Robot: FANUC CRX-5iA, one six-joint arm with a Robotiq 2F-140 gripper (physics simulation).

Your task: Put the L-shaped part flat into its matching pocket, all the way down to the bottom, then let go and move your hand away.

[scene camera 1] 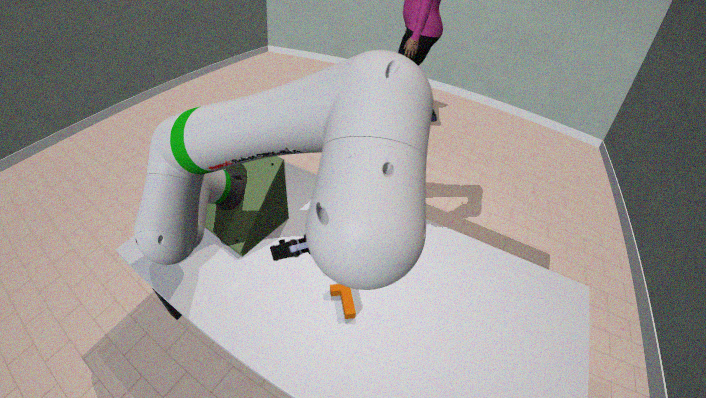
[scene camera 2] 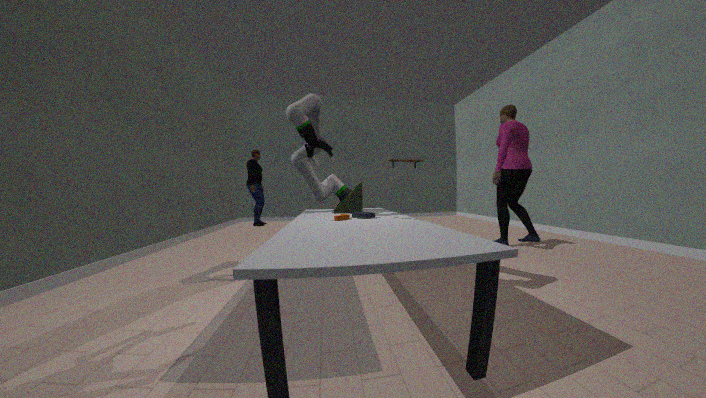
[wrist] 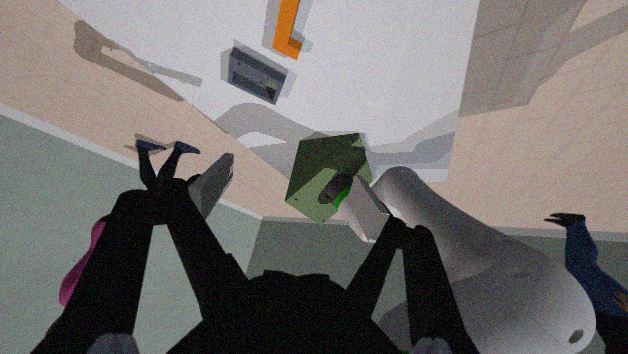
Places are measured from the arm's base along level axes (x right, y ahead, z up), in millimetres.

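Pixels of known places: gripper, fingertip midpoint: (scene camera 2: pixel 325 163) (wrist: pixel 295 177); arm's base, origin of the base link: (scene camera 1: pixel 229 189) (scene camera 2: pixel 346 196) (wrist: pixel 337 187).
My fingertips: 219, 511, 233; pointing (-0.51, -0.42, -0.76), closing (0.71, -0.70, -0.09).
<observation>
For each thing: its middle in the pictures, then the offset to it from my fingertips, as dx, dy, dz. Level surfaces: height alone.
- orange L-shaped part, body centre: (wrist: pixel 292 25) (scene camera 1: pixel 342 301) (scene camera 2: pixel 340 217) -92, +15, -360
- white table, its level: dz -375
- dark grey tray with the pocket, body centre: (wrist: pixel 256 79) (scene camera 2: pixel 363 214) -261, -38, -357
The orange L-shaped part (scene camera 1: pixel 346 301) (scene camera 2: pixel 342 217) (wrist: pixel 286 30) lies on the white table (scene camera 1: pixel 475 325) (scene camera 2: pixel 370 245) (wrist: pixel 400 60), outside the tray; its far end is cut off at the top of the wrist view. The dark grey tray with the pocket (scene camera 2: pixel 364 215) (wrist: pixel 260 59) sits beside it; the arm hides it in scene camera 1. The pocket's exact outline is hard to make out. My gripper (scene camera 2: pixel 320 152) (wrist: pixel 295 177) is open and empty, high above the table, its fingers pointing obliquely down. In scene camera 1 the arm hides most of it.
The green wedge-shaped arm base (scene camera 1: pixel 260 190) (scene camera 2: pixel 352 200) (wrist: pixel 325 155) stands at the table's far end. A person in pink (scene camera 1: pixel 422 20) (scene camera 2: pixel 514 145) stands on the floor beyond one side of the table. A person in black and blue (scene camera 2: pixel 255 172) stands on the other side.
</observation>
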